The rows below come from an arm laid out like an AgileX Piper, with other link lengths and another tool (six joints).
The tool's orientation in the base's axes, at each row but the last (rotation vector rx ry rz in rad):
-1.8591 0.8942 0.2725
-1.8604 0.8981 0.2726
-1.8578 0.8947 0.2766
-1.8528 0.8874 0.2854
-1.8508 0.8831 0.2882
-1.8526 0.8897 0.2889
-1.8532 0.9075 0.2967
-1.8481 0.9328 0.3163
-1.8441 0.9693 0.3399
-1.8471 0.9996 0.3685
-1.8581 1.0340 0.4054
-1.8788 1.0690 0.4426
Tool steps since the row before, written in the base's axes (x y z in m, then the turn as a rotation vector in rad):
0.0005 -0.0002 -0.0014 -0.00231 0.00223 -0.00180
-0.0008 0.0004 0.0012 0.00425 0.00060 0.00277
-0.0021 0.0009 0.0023 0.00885 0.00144 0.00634
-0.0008 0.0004 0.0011 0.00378 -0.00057 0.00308
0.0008 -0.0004 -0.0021 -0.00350 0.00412 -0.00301
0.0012 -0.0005 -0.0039 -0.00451 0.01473 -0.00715
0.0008 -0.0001 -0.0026 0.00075 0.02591 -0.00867
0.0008 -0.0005 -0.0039 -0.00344 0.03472 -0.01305
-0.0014 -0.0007 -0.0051 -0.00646 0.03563 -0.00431
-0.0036 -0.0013 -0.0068 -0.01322 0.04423 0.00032
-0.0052 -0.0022 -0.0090 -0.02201 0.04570 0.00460
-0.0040 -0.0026 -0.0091 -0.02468 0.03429 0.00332
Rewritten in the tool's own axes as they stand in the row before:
0.0012 0.0007 0.0006 -0.00165 0.00236 0.00229
-0.0014 -0.0004 -0.0004 0.00117 -0.00497 0.00008
-0.0031 -0.0003 -0.0007 0.00203 -0.01079 0.00008
-0.0014 -0.0003 -0.0003 0.00119 -0.00462 -0.00117
0.0019 0.0010 0.0008 -0.00260 0.00363 0.00428
0.0032 0.0020 0.0016 -0.00572 0.00496 0.01520
0.0021 0.0012 0.0013 -0.00631 -0.00003 0.02660
0.0030 0.0021 0.0015 -0.01058 0.00411 0.03548
0.0025 0.0044 0.0016 -0.01825 0.00062 0.03156
0.0027 0.0072 0.0016 -0.02942 0.00131 0.03555
0.0038 0.0097 0.0019 -0.03808 0.00555 0.03337
0.0051 0.0087 0.0022 -0.03307 0.01092 0.02414

